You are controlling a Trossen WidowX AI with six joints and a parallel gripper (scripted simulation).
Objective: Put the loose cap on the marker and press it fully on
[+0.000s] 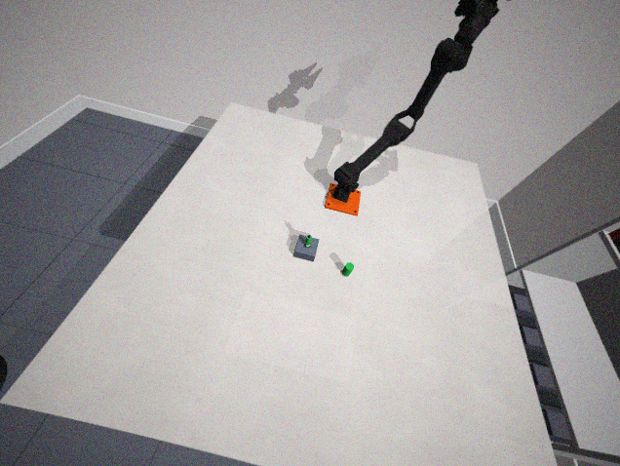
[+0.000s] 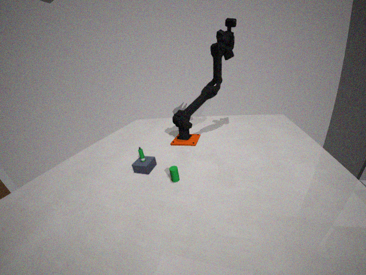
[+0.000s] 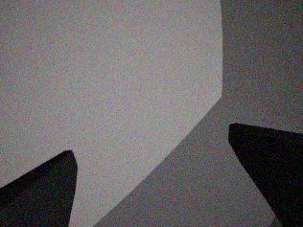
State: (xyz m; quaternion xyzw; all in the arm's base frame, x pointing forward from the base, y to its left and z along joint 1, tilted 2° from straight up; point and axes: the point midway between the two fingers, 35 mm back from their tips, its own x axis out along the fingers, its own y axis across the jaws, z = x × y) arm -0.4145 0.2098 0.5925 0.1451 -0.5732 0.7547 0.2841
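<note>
Now: the green cap 78 cm ahead of my gripper tip, 12 cm to the right of it and 58 cm below it.
</note>
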